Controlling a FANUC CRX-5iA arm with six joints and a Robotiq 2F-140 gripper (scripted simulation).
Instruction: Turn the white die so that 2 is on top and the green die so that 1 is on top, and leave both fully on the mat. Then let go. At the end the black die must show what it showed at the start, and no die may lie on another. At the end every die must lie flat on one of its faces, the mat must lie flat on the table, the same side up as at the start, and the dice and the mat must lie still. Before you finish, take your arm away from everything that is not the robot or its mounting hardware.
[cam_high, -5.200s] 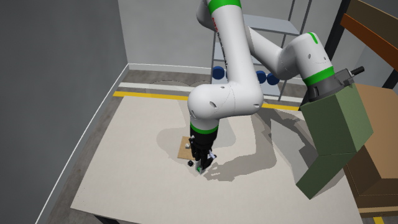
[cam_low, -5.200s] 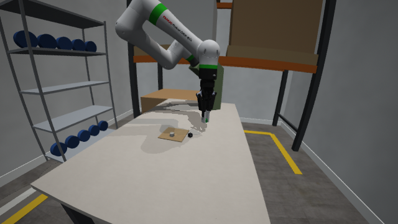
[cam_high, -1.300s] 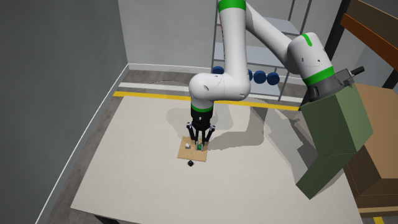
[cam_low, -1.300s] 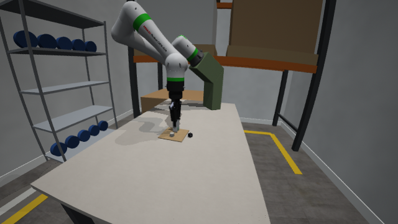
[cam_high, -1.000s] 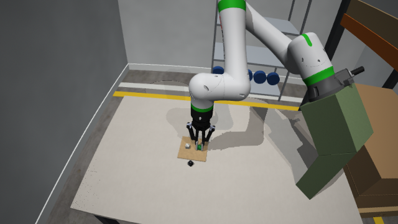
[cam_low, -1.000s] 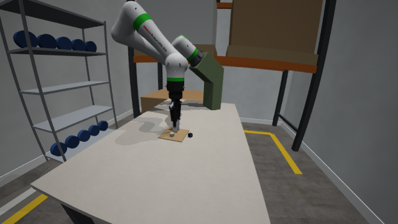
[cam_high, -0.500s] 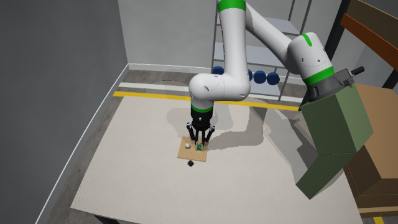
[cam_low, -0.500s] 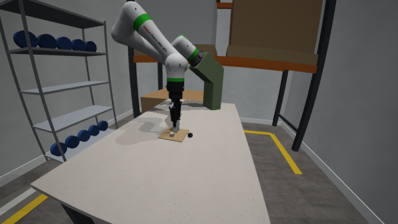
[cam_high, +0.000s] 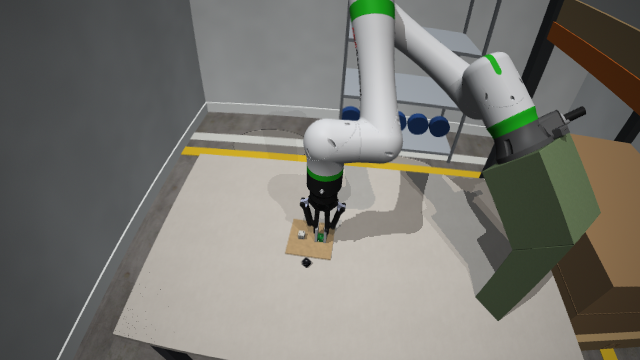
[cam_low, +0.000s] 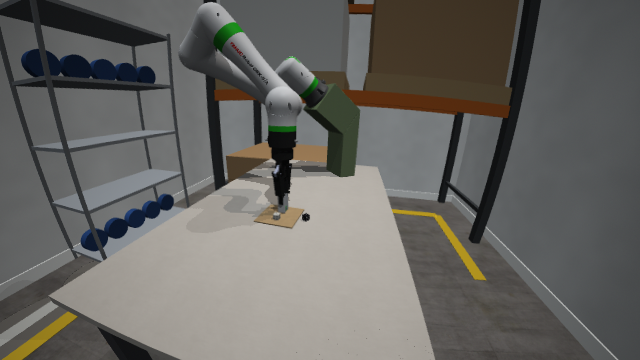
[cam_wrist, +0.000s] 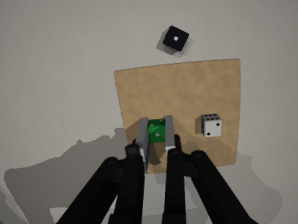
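My gripper is now 2 cm above the green die. Also, from my hand: mat 3 cm ahead, 1 cm to the right, 4 cm below; then black die 5 cm ahead, 9 cm to the left, 3 cm below; then white die 6 cm ahead, 1 cm to the right, 3 cm below.
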